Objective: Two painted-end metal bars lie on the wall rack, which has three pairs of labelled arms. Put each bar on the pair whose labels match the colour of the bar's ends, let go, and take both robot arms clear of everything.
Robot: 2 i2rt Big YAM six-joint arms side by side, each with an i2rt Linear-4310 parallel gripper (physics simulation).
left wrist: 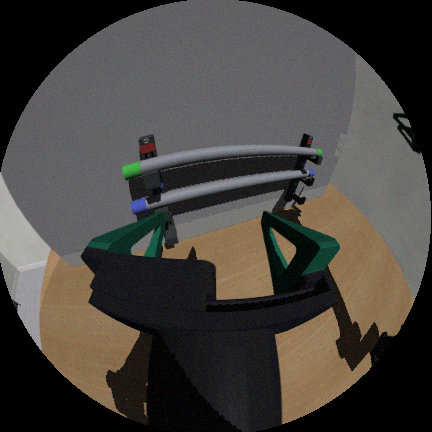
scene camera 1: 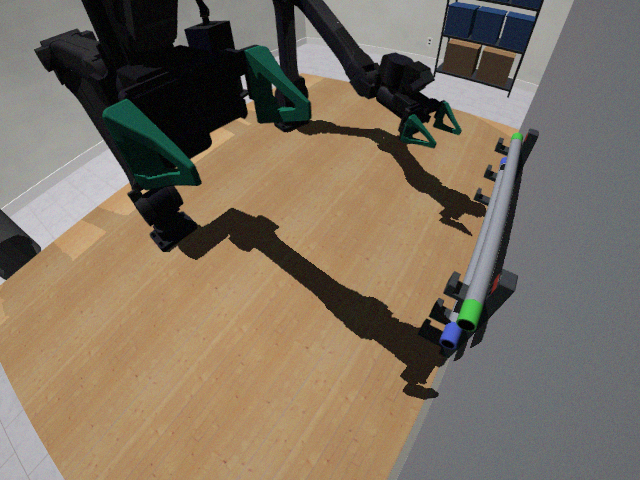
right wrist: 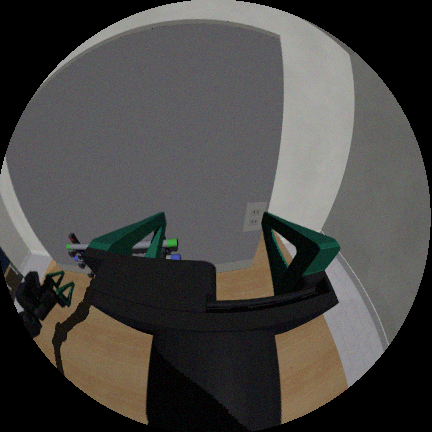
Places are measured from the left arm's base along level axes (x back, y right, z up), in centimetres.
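Pixels of known places: left gripper, fingertip midpoint: (left wrist: pixel 212 216) (scene camera 1: pixel 448 139) (right wrist: pixel 67 276); right gripper, fingertip midpoint: (scene camera 1: pixel 259 139) (right wrist: pixel 213 216); left arm's base, link origin: (scene camera 1: pixel 291 123); right arm's base, link origin: (scene camera 1: pixel 174 232).
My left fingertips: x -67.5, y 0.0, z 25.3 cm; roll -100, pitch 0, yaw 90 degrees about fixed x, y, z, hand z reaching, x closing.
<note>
Ahead of a thing's pixels: the offset from my left fingertips to its top centre. "*": to the spot under its first point. Level surfaces: height alone.
The green-ended bar @(dx -18.5, dy +9.3, dz +1.9 cm) (scene camera 1: pixel 494 227) (left wrist: pixel 225 151) (right wrist: pixel 171 243) lies across the top arms of the wall rack (scene camera 1: pixel 509 281) (left wrist: pixel 146 138), beside red labels. The blue-ended bar @(dx -18.3, dy +8.6, dz -5.6 cm) (scene camera 1: pixel 450 334) (left wrist: pixel 225 184) (right wrist: pixel 176 257) lies below it on the middle arms, near blue labels. The lowest arms hold no bar; their label is hard to read. My left gripper (scene camera 1: pixel 446 139) (left wrist: pixel 212 216) is open and empty, out in front of the rack, apart from both bars. My right gripper (scene camera 1: pixel 250 150) (right wrist: pixel 213 216) is open and empty, farther back from the rack.
The grey wall panel (scene camera 1: pixel 584 310) (left wrist: pixel 225 75) (right wrist: pixel 150 125) stands behind the rack. The wooden floor @(dz -25.3 cm) (scene camera 1: pixel 258 361) lies below both arms and carries their shadows. A shelf unit (scene camera 1: pixel 478 81) with blue and brown boxes stands at the back right. A wall outlet @(* dx -39.5, dy +56.2, dz +4.8 cm) (right wrist: pixel 255 216) shows right of centre.
</note>
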